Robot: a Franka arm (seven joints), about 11 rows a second.
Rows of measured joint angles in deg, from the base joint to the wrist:
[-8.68, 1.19, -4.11, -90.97, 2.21, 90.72, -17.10]
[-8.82, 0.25, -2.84, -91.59, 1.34, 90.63, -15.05]
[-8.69, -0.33, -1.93, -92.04, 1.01, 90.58, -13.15]
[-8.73, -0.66, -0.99, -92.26, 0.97, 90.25, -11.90]
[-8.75, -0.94, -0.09, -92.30, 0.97, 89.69, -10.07]
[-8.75, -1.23, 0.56, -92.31, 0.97, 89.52, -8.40]
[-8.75, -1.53, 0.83, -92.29, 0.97, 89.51, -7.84]
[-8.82, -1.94, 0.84, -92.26, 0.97, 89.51, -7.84]
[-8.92, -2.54, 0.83, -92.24, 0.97, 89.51, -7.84]
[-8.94, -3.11, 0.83, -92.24, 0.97, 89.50, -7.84]
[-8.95, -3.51, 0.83, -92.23, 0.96, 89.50, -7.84]
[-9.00, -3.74, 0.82, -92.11, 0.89, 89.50, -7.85]
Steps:
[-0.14, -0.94, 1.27, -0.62, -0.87, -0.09, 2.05]
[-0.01, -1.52, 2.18, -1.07, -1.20, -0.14, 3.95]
[-0.05, -1.85, 3.12, -1.29, -1.24, -0.47, 5.20]
[-0.07, -2.13, 4.02, -1.33, -1.24, -1.03, 7.03]
[-0.07, -2.42, 4.67, -1.34, -1.24, -1.20, 8.70]
[-0.07, -2.72, 4.94, -1.32, -1.24, -1.21, 9.26]
[-0.14, -3.13, 4.95, -1.29, -1.24, -1.21, 9.26]
[-0.24, -3.73, 4.94, -1.27, -1.24, -1.21, 9.26]
[-0.26, -4.30, 4.94, -1.27, -1.24, -1.22, 9.26]
[-0.27, -4.70, 4.94, -1.26, -1.25, -1.22, 9.26]
[-0.32, -4.93, 4.93, -1.14, -1.32, -1.22, 9.25]

